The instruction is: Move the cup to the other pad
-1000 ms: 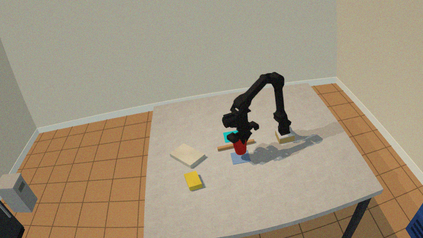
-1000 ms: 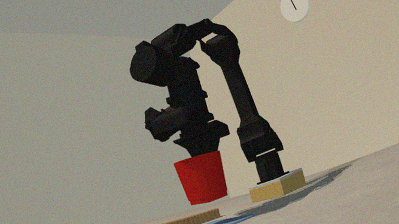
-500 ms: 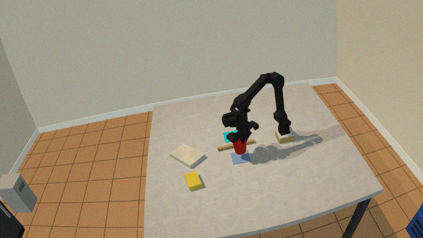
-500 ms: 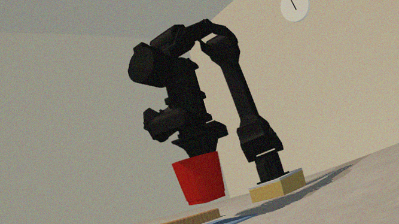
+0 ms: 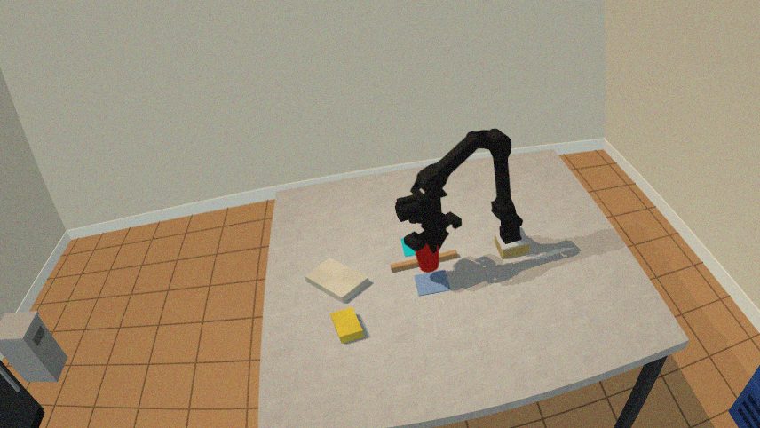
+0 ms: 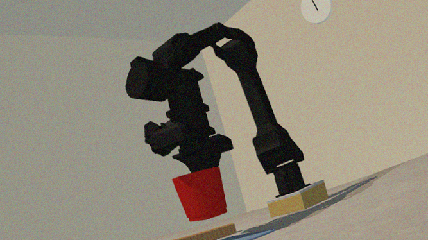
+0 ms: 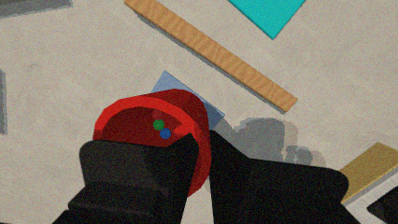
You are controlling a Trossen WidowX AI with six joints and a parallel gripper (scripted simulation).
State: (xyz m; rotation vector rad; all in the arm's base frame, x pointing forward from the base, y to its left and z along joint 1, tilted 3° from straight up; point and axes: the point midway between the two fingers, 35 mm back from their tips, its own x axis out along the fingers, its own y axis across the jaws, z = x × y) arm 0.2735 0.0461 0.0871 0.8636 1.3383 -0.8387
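My gripper tip is 4 cm short of the green marble, 3 cm to the right of it and 2 cm above it. Round my gripper tip: blue marble: 3 cm to the left, 3 cm ahead, 2 cm below; then red cup: 3 cm ahead, 1 cm to the left; then pale blue pad: 9 cm below, 4 cm to the left, 2 cm ahead.
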